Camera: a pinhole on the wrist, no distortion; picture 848 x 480 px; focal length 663.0 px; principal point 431.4 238.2 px. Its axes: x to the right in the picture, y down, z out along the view. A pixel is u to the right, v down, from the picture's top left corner.
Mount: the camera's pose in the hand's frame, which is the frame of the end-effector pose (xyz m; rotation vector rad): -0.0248 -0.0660 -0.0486 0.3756 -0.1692 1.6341
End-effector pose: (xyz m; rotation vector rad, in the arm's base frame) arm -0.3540 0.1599 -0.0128 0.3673 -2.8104 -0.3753
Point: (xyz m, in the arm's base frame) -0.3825 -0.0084 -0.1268
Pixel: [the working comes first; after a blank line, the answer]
In the camera's frame: -0.0720 -0.0443 0.1671

145.8 62.3
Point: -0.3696 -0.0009 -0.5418
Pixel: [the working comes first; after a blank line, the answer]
In the camera's frame: -0.0435 0.1235 0.5458

378.5 388.2
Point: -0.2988 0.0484 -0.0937
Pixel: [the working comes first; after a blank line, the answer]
In the camera's frame: -0.0397 0.0309 0.0990

165.4 445.1
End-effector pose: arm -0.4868 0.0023 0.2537 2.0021 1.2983 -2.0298
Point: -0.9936 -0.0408 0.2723
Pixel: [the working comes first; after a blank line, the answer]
In the camera's frame: -0.0143 -0.0044 0.5273

413.4 232.7
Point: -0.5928 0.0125 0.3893
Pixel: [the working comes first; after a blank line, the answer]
In the camera's frame: -0.0245 0.0819 0.1155

outside the picture
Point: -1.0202 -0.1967 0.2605
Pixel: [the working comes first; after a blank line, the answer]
In the camera's frame: 0.1151 0.0644 0.5880

561.2 310.8
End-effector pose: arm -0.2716 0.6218 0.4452 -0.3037 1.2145 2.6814
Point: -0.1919 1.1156 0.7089
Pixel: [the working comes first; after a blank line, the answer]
In the camera's frame: 0.1238 0.1540 0.5611

577.7 420.1
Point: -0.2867 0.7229 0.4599
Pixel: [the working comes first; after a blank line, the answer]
In the camera's frame: 0.0576 -0.0293 0.1285

728.5 86.9
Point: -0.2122 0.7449 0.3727
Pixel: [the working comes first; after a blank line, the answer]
In the camera's frame: -0.0455 0.0219 0.1086

153.8 372.0
